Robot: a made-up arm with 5 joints.
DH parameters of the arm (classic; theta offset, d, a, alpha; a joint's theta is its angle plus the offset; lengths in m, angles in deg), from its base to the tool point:
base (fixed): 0 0.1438 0 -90
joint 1: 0 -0.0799 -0.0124 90
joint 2: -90 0.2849 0.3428 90
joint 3: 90 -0.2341 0.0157 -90
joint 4: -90 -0.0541 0.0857 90
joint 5: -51.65 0 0.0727 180
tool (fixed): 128.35 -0.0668 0 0
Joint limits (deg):
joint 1: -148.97..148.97
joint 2: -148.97..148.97
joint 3: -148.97..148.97
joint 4: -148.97..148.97
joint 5: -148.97..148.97
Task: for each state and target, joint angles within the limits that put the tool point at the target. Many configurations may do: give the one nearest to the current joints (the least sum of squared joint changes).
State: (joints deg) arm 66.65 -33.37 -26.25 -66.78 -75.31
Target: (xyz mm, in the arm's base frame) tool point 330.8 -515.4 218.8
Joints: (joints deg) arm 27.24 -2.20 -21.08 -72.33 -88.74
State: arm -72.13 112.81 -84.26 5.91 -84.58
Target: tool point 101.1 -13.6 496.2
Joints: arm -46.76 71.23 -91.40 10.27 -66.55
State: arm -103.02 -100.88 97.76 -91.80 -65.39
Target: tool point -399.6 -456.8 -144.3
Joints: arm -91.21 -76.78 101.40 -96.00 -67.50
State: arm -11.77 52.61 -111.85 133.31 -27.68
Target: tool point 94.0 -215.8 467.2
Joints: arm -52.79 33.86 -148.43 107.73 -40.68
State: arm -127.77 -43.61 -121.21 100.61 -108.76
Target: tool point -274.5 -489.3 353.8
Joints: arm -104.15 10.26 -71.88 132.90 -88.24
